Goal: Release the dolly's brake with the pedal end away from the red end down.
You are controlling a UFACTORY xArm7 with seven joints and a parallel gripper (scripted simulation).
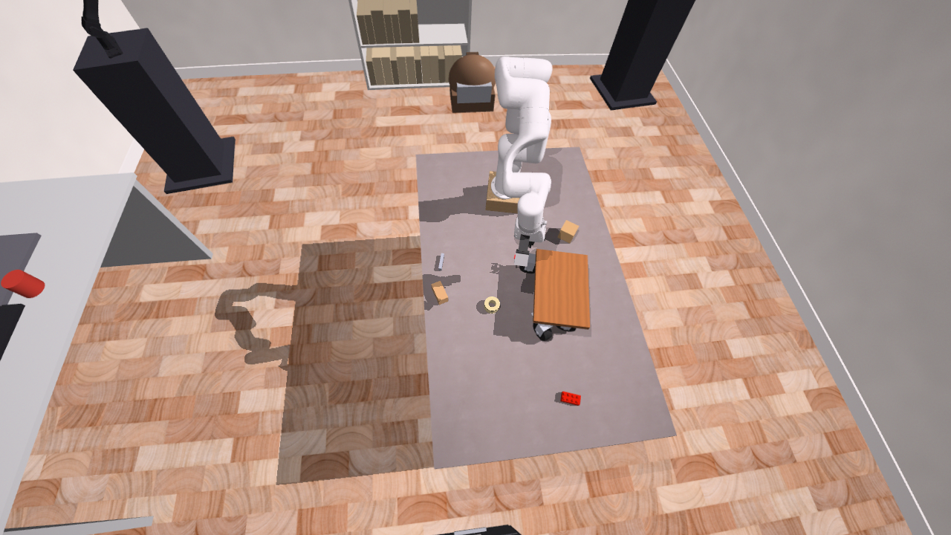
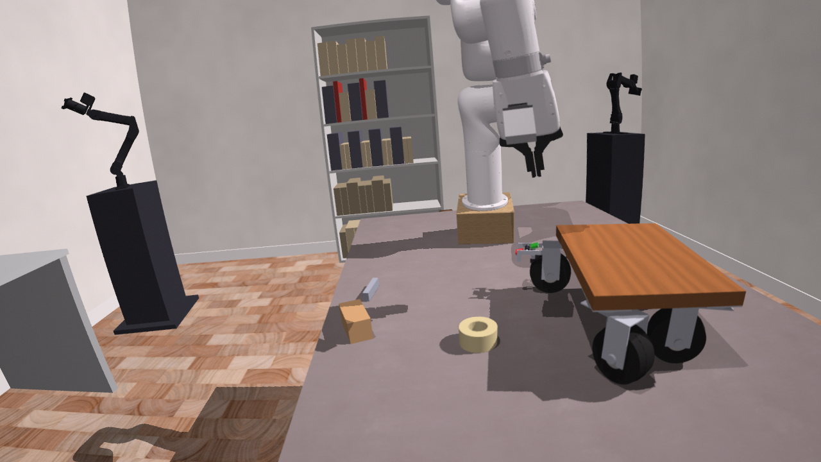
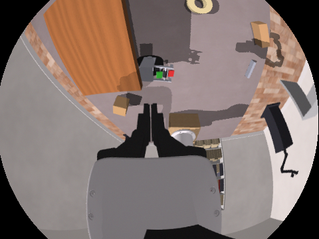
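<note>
My gripper is now 17 cm above the brake pedal and 4 cm past it. Round my hand: grey bar (30 cm to the right, 24 cm below, 13 cm behind); then red brick (51 cm ahead, 24 cm below, 2 cm to the left); then cream tape roll (24 cm below, 15 cm to the right, 11 cm ahead).
</note>
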